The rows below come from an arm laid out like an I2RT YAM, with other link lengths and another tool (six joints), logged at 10 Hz.
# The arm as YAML. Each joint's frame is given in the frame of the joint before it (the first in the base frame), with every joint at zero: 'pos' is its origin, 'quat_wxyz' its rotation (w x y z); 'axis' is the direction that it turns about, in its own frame. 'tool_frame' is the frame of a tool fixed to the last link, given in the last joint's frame.
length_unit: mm
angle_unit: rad
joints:
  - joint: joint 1
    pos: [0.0, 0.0, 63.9]
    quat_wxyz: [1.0, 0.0, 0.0, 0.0]
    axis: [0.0, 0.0, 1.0]
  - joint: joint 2
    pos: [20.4, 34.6, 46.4]
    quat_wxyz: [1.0, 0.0, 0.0, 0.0]
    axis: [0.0, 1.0, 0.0]
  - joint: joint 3
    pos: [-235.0, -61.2, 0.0]
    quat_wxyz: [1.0, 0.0, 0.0, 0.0]
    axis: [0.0, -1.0, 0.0]
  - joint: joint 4
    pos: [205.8, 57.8, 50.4]
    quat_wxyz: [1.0, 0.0, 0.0, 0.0]
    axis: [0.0, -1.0, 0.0]
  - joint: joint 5
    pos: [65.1, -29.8, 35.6]
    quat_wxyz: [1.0, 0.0, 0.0, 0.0]
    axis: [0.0, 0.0, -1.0]
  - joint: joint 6
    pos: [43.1, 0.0, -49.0]
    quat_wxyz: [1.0, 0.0, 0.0, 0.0]
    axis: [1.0, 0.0, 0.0]
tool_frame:
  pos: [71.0, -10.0, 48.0]
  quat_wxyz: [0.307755, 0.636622, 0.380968, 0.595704]
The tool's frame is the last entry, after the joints.
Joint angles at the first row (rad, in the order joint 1, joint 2, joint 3, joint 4, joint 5, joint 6):
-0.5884 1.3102 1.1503 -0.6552 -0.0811 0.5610
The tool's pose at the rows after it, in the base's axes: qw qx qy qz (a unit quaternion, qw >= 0); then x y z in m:
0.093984 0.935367 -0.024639 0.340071 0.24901 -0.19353 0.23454
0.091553 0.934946 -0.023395 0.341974 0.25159 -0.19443 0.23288
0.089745 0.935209 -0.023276 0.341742 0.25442 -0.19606 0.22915
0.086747 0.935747 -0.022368 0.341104 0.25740 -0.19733 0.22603
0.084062 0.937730 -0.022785 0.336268 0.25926 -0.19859 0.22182
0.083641 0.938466 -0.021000 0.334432 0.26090 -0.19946 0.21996
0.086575 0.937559 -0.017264 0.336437 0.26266 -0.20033 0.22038
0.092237 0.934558 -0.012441 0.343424 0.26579 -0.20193 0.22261
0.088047 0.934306 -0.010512 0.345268 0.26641 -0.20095 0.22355
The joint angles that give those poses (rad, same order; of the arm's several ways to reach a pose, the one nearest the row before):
-0.5884 1.3235 1.1492 -0.6434 -0.0853 0.5609
-0.5888 1.3335 1.1485 -0.6315 -0.0921 0.5610
-0.5892 1.3479 1.1434 -0.6143 -0.0952 0.5613
-0.5892 1.3632 1.1435 -0.6033 -0.1001 0.5610
-0.5892 1.3788 1.1435 -0.5995 -0.0997 0.5602
-0.5892 1.3884 1.1443 -0.5945 -0.1001 0.5560
-0.5892 1.3926 1.1442 -0.5835 -0.1001 0.5487
-0.5892 1.3972 1.1450 -0.5606 -0.1013 0.5411
-0.5892 1.3967 1.1503 -0.5671 -0.1112 0.5411

